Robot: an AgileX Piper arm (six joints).
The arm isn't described. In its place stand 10 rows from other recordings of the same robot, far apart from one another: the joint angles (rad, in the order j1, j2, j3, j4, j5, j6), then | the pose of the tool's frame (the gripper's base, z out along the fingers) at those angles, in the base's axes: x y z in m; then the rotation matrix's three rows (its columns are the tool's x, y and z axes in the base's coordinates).
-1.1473 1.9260 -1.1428 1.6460 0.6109 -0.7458 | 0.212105 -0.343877 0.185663; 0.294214 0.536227 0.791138; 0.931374 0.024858 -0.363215; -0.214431 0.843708 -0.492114
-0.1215 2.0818 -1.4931 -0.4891 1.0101 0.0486 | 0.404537 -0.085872 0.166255; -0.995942 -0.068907 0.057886; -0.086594 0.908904 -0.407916; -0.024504 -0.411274 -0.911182
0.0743 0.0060 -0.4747 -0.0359 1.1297 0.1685 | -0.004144 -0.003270 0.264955; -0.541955 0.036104 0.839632; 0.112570 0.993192 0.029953; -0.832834 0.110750 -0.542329
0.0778 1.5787 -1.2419 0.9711 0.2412 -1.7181 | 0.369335 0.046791 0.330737; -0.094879 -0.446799 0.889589; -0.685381 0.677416 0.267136; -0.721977 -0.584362 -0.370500
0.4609 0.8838 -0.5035 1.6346 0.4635 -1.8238 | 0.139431 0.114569 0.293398; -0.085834 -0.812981 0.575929; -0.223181 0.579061 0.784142; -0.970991 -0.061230 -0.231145
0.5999 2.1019 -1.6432 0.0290 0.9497 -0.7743 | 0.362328 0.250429 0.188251; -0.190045 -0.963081 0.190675; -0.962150 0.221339 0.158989; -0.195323 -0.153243 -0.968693
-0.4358 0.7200 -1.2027 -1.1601 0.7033 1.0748 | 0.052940 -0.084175 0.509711; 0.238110 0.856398 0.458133; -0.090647 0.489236 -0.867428; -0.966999 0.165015 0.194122
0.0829 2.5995 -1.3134 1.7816 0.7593 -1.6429 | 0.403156 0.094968 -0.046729; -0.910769 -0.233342 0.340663; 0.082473 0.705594 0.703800; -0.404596 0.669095 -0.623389
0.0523 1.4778 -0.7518 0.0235 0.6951 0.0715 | 0.247594 0.014332 0.187467; -0.971810 0.031234 0.233688; 0.038670 0.998879 0.027303; -0.232573 0.035570 -0.971928
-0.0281 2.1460 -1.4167 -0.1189 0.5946 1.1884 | 0.429724 -0.018128 0.120708; -0.392095 0.859352 0.328290; 0.895927 0.437703 -0.075702; -0.208748 0.264442 -0.941538
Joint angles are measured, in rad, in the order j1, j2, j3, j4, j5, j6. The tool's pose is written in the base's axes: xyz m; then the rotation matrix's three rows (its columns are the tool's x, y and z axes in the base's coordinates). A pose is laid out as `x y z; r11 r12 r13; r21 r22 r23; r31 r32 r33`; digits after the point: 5 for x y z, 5 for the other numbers.
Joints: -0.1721 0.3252 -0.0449 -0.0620 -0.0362 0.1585
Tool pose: 0.08371 -0.01434 0.20905; -0.13700 0.18313 0.97350; 0.12165 0.97843 -0.16694; -0.98307 0.09555 -0.15632
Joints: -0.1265 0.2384 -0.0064 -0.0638 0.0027 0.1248
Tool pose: 0.07541 -0.00961 0.19941; -0.13781 0.13498 0.98122; 0.07898 0.98901 -0.12496; -0.98730 0.06028 -0.14696
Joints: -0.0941 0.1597 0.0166 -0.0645 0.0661 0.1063
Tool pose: 0.06861 -0.00686 0.19156; -0.14951 0.10451 0.98322; 0.05622 0.99369 -0.09707; -0.98716 0.04077 -0.15444
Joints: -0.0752 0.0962 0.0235 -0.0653 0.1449 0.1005
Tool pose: 0.06327 -0.00563 0.18636; -0.17253 0.09062 0.98083; 0.04897 0.99532 -0.08335; -0.98379 0.03365 -0.17616
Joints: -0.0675 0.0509 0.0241 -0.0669 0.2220 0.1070
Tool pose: 0.05917 -0.00534 0.18207; -0.20372 0.09039 0.97485; 0.05559 0.99519 -0.08066; -0.97745 0.03776 -0.20777
